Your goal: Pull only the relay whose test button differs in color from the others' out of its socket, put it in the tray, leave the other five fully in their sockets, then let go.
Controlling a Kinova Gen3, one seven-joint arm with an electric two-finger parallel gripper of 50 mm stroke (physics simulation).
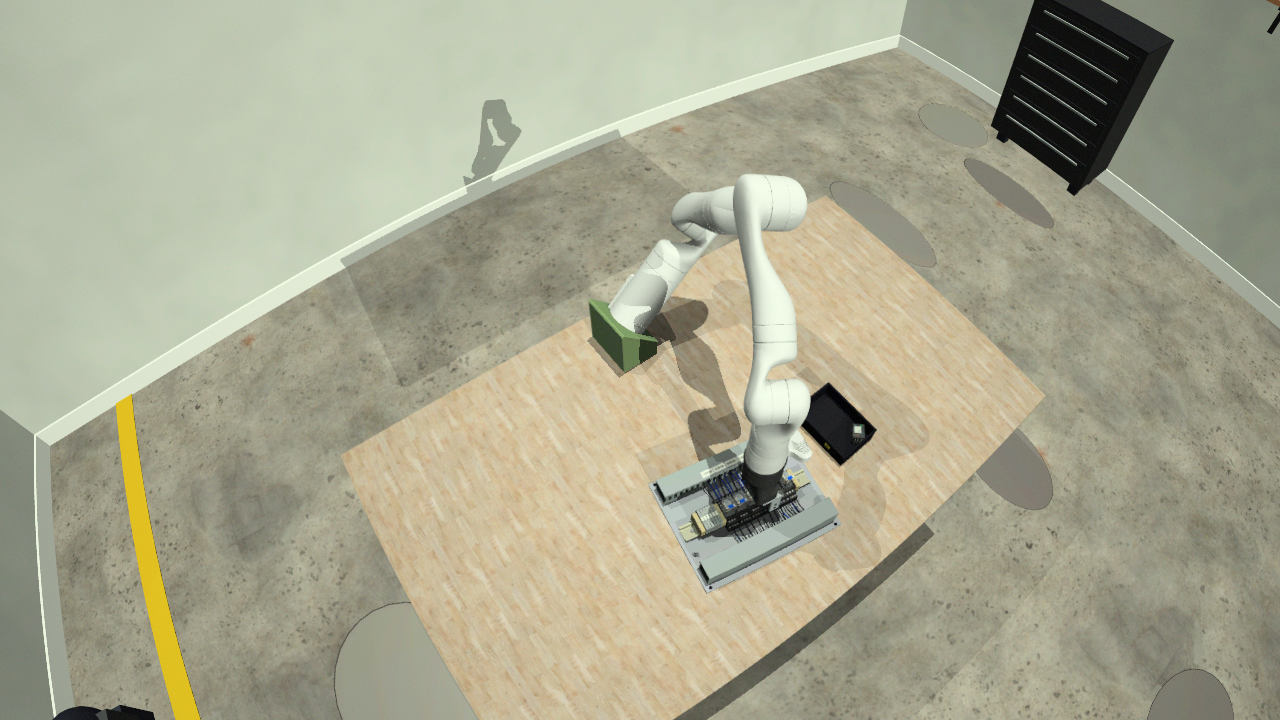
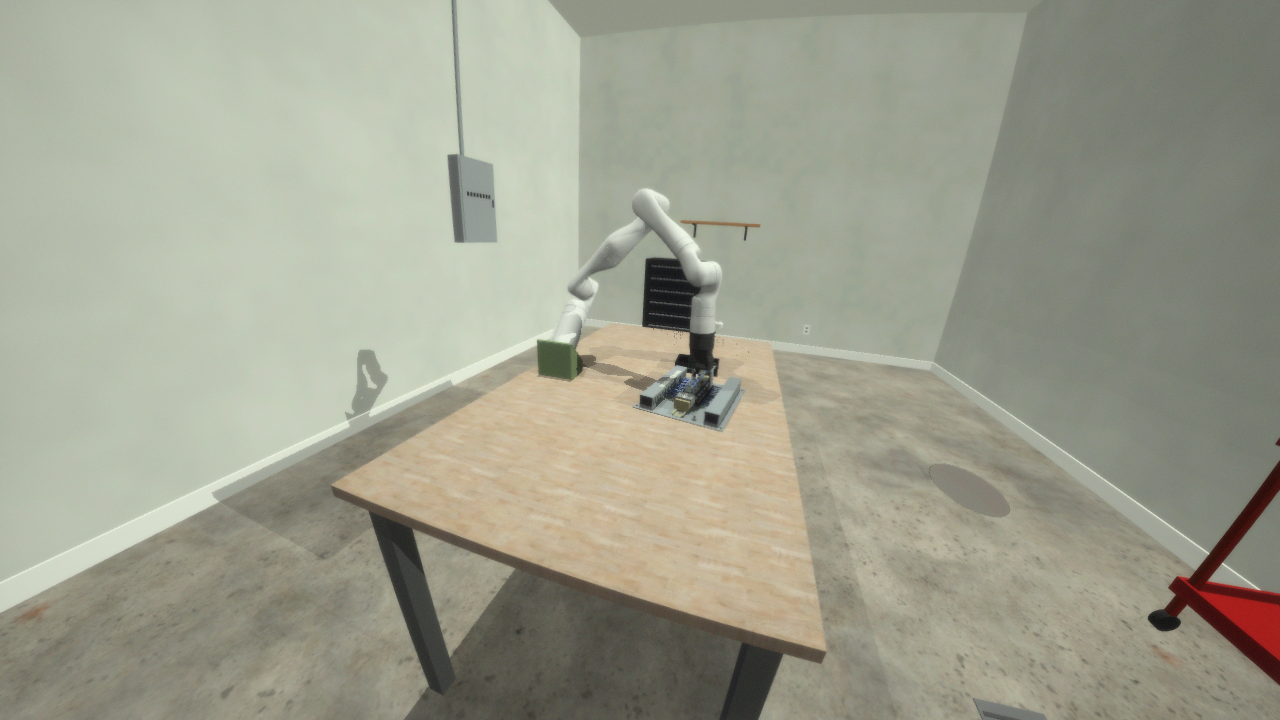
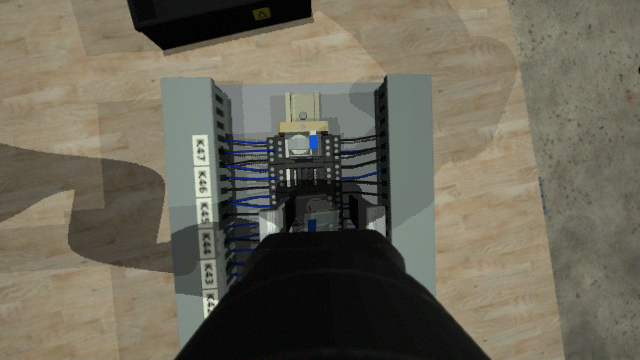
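Pixels of known places: gripper, between the fingertips: [image 1: 766, 497] [image 2: 701, 384] [image 3: 321, 207]; arm's base, origin of its link: [image 1: 626, 320] [image 2: 561, 351].
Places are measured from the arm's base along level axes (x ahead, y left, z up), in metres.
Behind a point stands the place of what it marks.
My gripper [image 3: 321, 207] {y 0.015, x 0.509, z -0.037 m} [image 2: 700, 373] {y 0.015, x 0.509, z -0.037 m} is open over the relay row, fingers on either side of a relay [image 3: 320, 218] {y 0.012, x 0.506, z -0.005 m} with a clear housing and blue button, near labels K45 and K44. Nothing is gripped. This relay looks turned compared with the relay [image 3: 299, 145] {y 0.070, x 0.499, z -0.010 m} at K47, which has a blue button and sits in line in its socket. The socket [image 3: 301, 176] {y 0.046, x 0.495, z -0.046 m} at K46 holds no relay, and its slots show. The black tray [image 1: 824, 388] {y 0.294, x 0.369, z -0.048 m} [image 3: 225, 32] {y 0.206, x 0.442, z -0.073 m} holds one relay [image 1: 858, 430] {y 0.293, x 0.497, z -0.054 m}; its button colour is too small to tell. My gripper body hides the lower relays.
Grey wire ducts [image 3: 186, 107] {y 0.121, x 0.409, z -0.035 m} [image 3: 411, 125] {y 0.075, x 0.603, z -0.035 m} flank the relay row, with blue and black wires running to it. A tan end stop [image 3: 302, 126] {y 0.090, x 0.504, z -0.038 m} and the rail [image 3: 303, 106] {y 0.119, x 0.509, z -0.074 m} lie beyond K47. The tray stands beyond the panel's far end. The green arm mount [image 1: 626, 351] {y -0.044, x 0.070, z -0.004 m} stands at the table edge.
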